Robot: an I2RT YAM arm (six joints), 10 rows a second.
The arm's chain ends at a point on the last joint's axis. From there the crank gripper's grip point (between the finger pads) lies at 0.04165 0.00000 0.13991 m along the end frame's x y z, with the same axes.
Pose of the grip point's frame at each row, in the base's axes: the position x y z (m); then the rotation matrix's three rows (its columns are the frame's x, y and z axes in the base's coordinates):
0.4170 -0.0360 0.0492; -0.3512 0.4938 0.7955; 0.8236 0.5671 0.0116; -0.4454 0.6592 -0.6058
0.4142 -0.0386 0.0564; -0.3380 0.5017 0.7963; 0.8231 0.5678 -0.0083; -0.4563 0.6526 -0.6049
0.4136 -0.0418 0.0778; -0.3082 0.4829 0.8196; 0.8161 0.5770 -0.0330; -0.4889 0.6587 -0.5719
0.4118 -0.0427 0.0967; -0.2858 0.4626 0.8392; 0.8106 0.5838 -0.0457; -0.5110 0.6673 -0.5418
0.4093 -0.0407 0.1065; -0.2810 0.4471 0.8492; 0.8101 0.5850 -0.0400; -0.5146 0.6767 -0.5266
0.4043 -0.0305 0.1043; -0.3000 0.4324 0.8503; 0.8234 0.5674 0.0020; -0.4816 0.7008 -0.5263
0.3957 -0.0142 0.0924; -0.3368 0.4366 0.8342; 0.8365 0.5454 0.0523; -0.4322 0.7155 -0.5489
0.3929 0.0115 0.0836; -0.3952 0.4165 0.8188; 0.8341 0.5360 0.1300; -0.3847 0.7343 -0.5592
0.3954 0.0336 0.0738; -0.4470 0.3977 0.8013; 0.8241 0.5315 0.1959; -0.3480 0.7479 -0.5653
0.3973 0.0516 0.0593; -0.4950 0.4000 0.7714; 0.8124 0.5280 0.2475; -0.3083 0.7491 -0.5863
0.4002 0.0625 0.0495; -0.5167 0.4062 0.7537; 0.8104 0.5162 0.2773; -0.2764 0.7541 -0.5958
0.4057 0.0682 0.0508; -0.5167 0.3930 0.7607; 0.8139 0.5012 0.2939; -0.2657 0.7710 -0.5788
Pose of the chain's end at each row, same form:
0.3203 -0.0719 0.1525; -0.3512 0.4938 0.7955; 0.8236 0.5671 0.0116; -0.4454 0.6592 -0.6058
0.3169 -0.0717 0.1600; -0.3380 0.5017 0.7963; 0.8231 0.5678 -0.0083; -0.4563 0.6526 -0.6049
0.3118 -0.0712 0.1782; -0.3082 0.4829 0.8196; 0.8161 0.5770 -0.0330; -0.4889 0.6587 -0.5719
0.3063 -0.0701 0.1938; -0.2858 0.4626 0.8392; 0.8106 0.5838 -0.0457; -0.5110 0.6673 -0.5418
0.3022 -0.0688 0.2016; -0.2810 0.4471 0.8492; 0.8101 0.5850 -0.0400; -0.5146 0.6767 -0.5266
0.2978 -0.0651 0.1980; -0.3000 0.4324 0.8503; 0.8234 0.5674 0.0020; -0.4816 0.7008 -0.5263
0.2930 -0.0564 0.1872; -0.3368 0.4366 0.8342; 0.8365 0.5454 0.0523; -0.4322 0.7155 -0.5489
0.2948 -0.0414 0.1779; -0.3952 0.4165 0.8188; 0.8341 0.5360 0.1300; -0.3847 0.7343 -0.5592
0.3019 -0.0281 0.1674; -0.4470 0.3977 0.8013; 0.8241 0.5315 0.1959; -0.3480 0.7479 -0.5653
0.3100 -0.0169 0.1542; -0.4950 0.4000 0.7714; 0.8124 0.5280 0.2475; -0.3083 0.7491 -0.5863
0.3163 -0.0101 0.1444; -0.5167 0.4062 0.7537; 0.8104 0.5162 0.2773; -0.2764 0.7541 -0.5958
0.3208 -0.0068 0.1428; -0.5167 0.3930 0.7607; 0.8139 0.5012 0.2939; -0.2657 0.7710 -0.5788

